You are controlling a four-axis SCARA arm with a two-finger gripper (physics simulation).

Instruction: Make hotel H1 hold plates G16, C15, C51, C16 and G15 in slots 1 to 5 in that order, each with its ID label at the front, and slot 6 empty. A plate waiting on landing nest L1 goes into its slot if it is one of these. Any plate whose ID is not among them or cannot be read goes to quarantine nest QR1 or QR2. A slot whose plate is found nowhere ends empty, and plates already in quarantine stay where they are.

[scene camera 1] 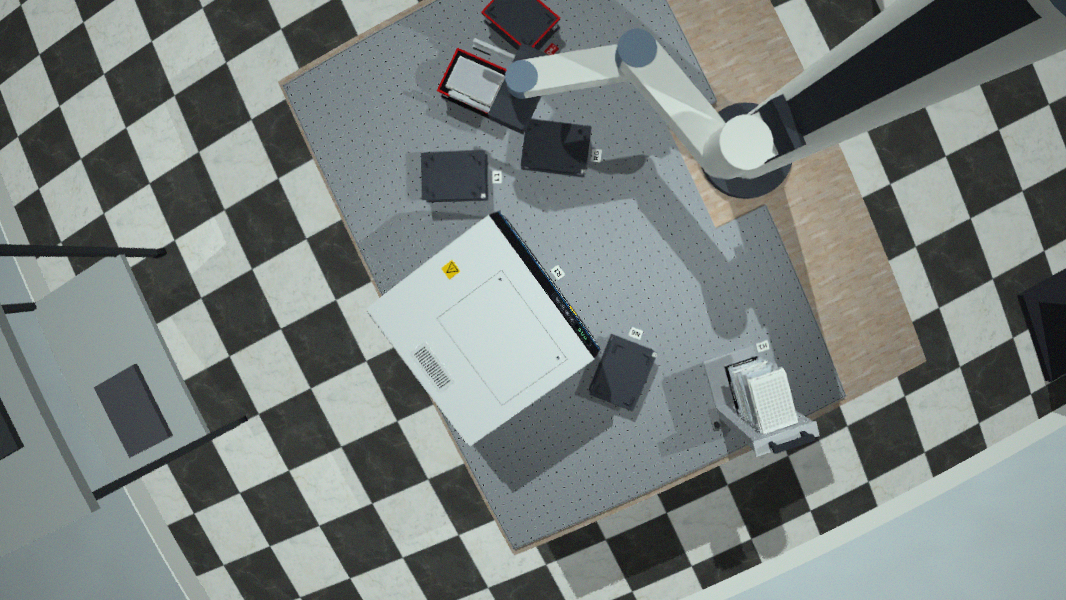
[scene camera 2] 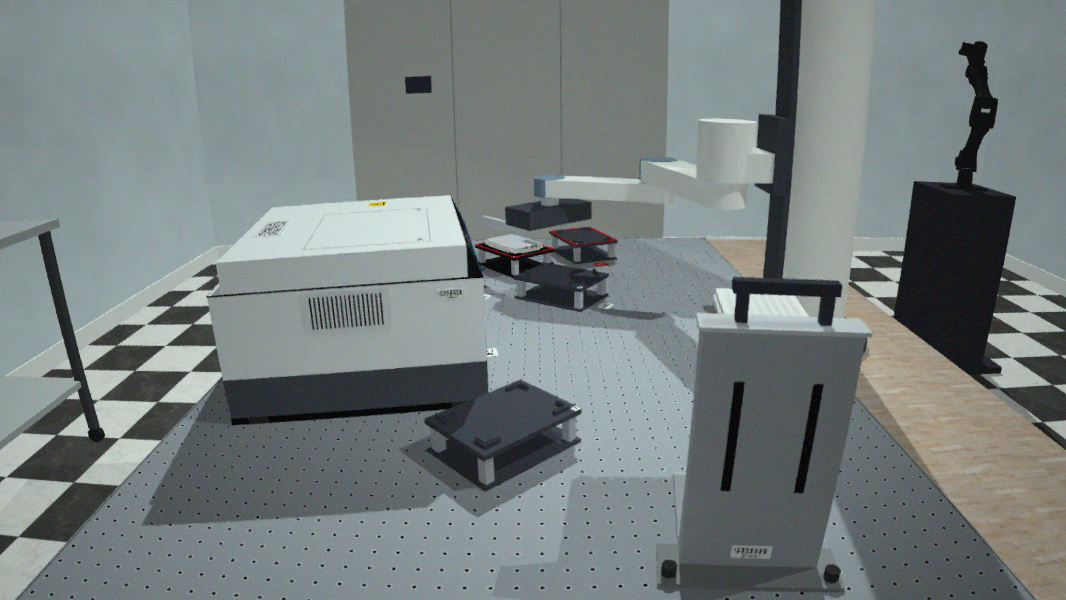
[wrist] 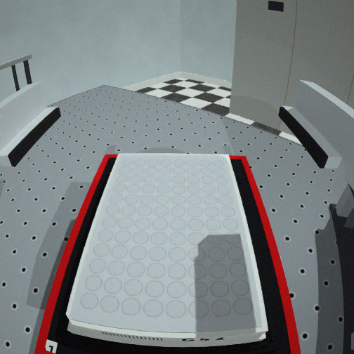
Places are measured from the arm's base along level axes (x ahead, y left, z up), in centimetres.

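Pixels of known places: gripper, fingertip midpoint: (scene camera 1: 462, 67).
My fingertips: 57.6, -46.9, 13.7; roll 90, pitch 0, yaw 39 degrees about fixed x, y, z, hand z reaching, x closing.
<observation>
Behind a point stands the place of what it marks, as x, y, z.
A white plate (scene camera 1: 474, 80) {56.2, -45.0, 7.7} (scene camera 2: 510, 243) {56.7, -42.8, 7.7} (wrist: 170, 235) lies flat on a red-rimmed nest (scene camera 1: 447, 70) {61.1, -51.2, 6.3} (scene camera 2: 492, 251) {61.0, -41.8, 6.0} (wrist: 277, 252). Its front edge reads G51 in the wrist view, and the nest's corner tag shows a 1. My gripper (scene camera 1: 462, 68) {57.6, -46.9, 13.7} (wrist: 166, 89) is open and empty above this plate, its fingers wide on either side and clear of it. Hotel H1 (scene camera 2: 768, 447) {29.5, 62.4, 15.9} holds several white plates (scene camera 1: 772, 398) {28.1, 51.9, 25.6}; their IDs and slots cannot be read. Nest L1 (scene camera 1: 453, 175) {71.4, -26.4, 6.3} bears no plate. The other red-rimmed nest (scene camera 1: 522, 18) {38.3, -54.6, 6.2} (scene camera 2: 583, 237) {38.3, -53.7, 6.3} is bare.
A large white device (scene camera 1: 477, 320) {78.4, 8.4, 25.6} (scene camera 2: 346, 327) {76.3, 29.8, 15.2} stands between L1 and a dark nest (scene camera 1: 621, 372) {55.0, 37.1, 6.2} (scene camera 2: 507, 421) {54.1, 39.7, 6.3}. Another dark nest (scene camera 1: 555, 146) {45.3, -21.4, 6.3} (scene camera 2: 563, 277) {44.8, -19.5, 6.3} stands close to the gripper body. The arm column (scene camera 2: 835, 149) {0.8, 7.4, 36.5} rises at the right.
</observation>
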